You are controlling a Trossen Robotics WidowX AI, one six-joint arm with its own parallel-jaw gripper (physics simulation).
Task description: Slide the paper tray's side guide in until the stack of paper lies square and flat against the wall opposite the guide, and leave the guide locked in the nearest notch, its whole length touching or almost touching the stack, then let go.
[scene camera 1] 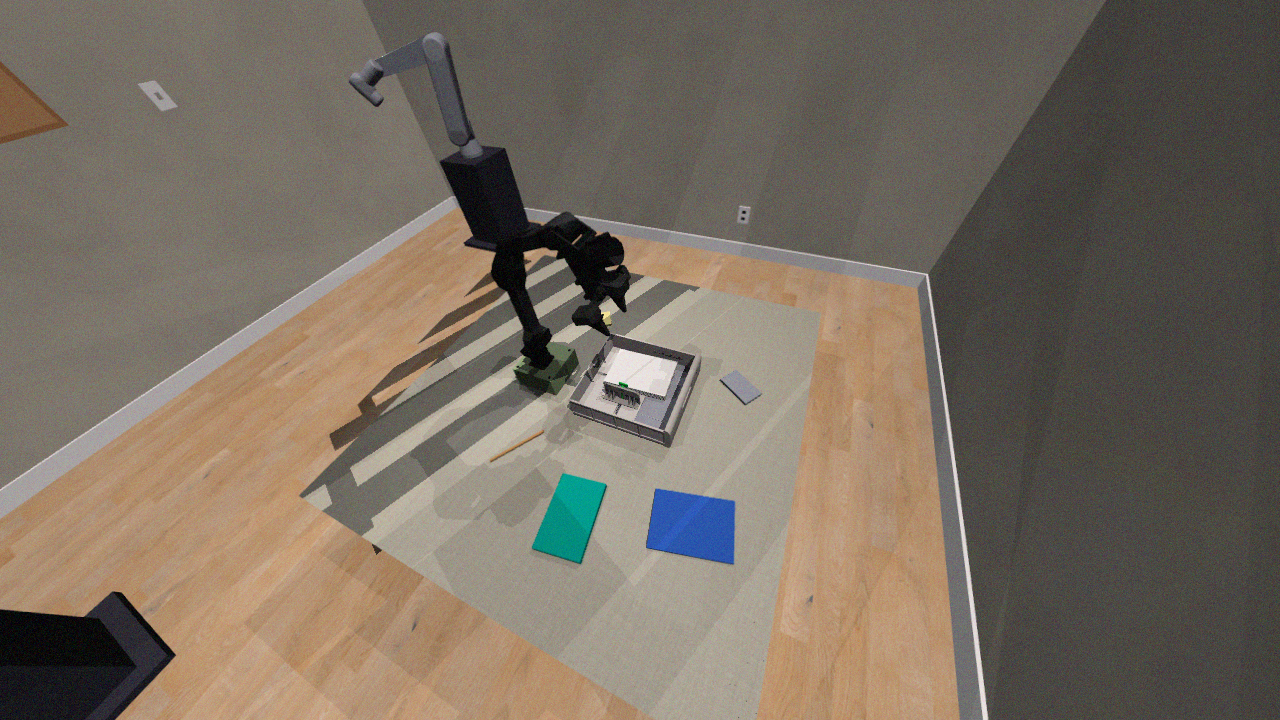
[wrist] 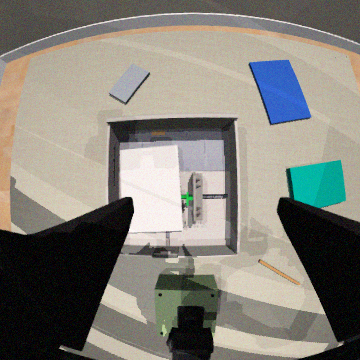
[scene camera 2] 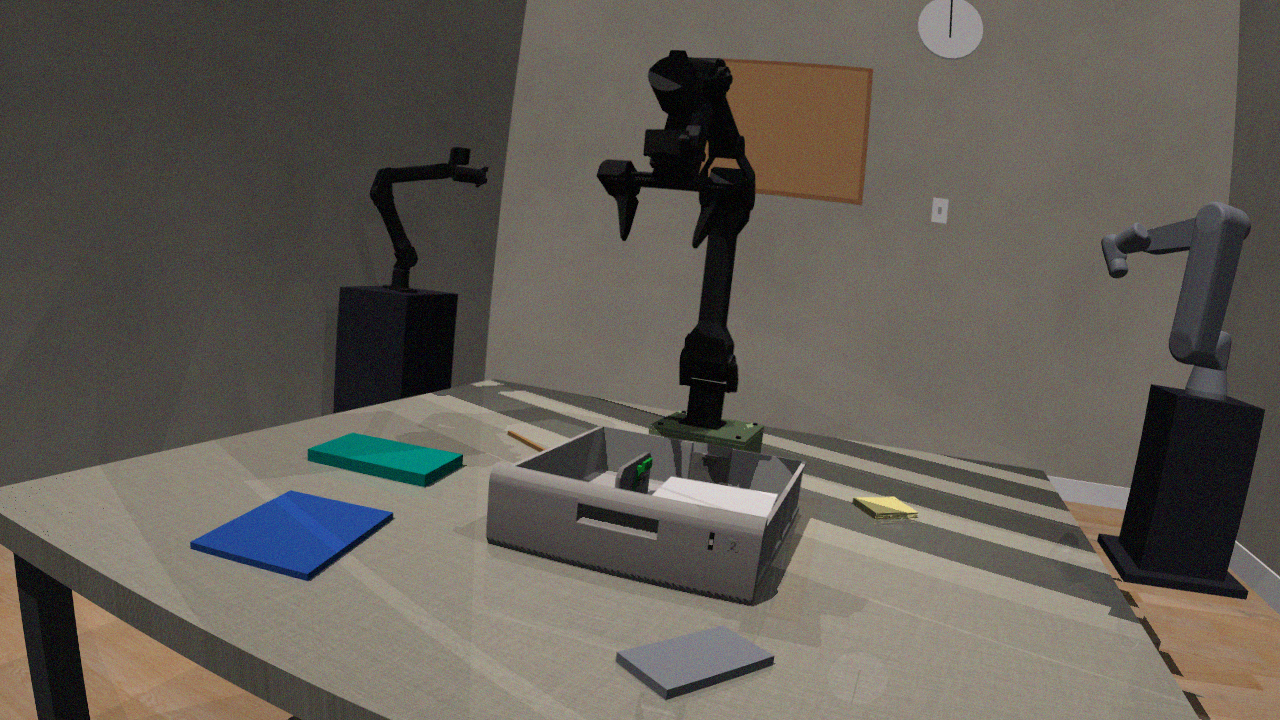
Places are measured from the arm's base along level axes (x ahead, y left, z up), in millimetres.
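Where they show: gripper, fingertip midpoint: (scene camera 1: 617, 323) (wrist: 207, 204) (scene camera 2: 658, 243); arm's base at its link origin: (scene camera 1: 541, 360) (wrist: 189, 315) (scene camera 2: 703, 423).
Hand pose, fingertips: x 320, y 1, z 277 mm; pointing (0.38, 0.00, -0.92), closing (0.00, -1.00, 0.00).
Each offset is from my fingertips to the top centre of the thing. "spot": to the spot under its first point.
The grey paper tray @(dx +12, dy +47, dz -258 mm) (scene camera 1: 682, 404) (scene camera 2: 572, 548) (wrist: 232, 185) stands on the table in front of the arm's base. The white paper stack @(dx +0, dy +103, dz -311 mm) (scene camera 1: 640, 368) (scene camera 2: 716, 494) (wrist: 150, 187) lies inside, near the left wall in the wrist view and turned slightly askew. The side guide @(dx -18, dy +4, dz -273 mm) (scene camera 1: 623, 396) (scene camera 2: 631, 476) (wrist: 198, 200) stands upright to the stack's right in the wrist view, a narrow gap from it. Its green tab @(spot: dx -20, dy +8, dz -281 mm) (scene camera 1: 622, 385) (scene camera 2: 644, 465) (wrist: 187, 199) points toward the stack. My gripper (scene camera 1: 615, 320) (scene camera 2: 660, 241) (wrist: 207, 204) is open and empty, high above the tray. Its left finger hides part of the stack's edge.
A teal block @(dx +11, dy -383, dz -336 mm) (scene camera 1: 570, 517) (scene camera 2: 384, 458) (wrist: 317, 184), a blue slab @(dx +308, dy -279, dz -346 mm) (scene camera 1: 691, 526) (scene camera 2: 293, 532) (wrist: 280, 92), a grey slab @(dx +319, dy +187, dz -344 mm) (scene camera 1: 740, 386) (scene camera 2: 695, 660) (wrist: 129, 84) and an orange stick @(dx -251, dy -270, dz -347 mm) (scene camera 1: 516, 445) (scene camera 2: 525, 440) (wrist: 279, 272) lie around the tray. Yellow notes @(dx -271, dy +316, dz -343 mm) (scene camera 2: 885, 507) lie beside it.
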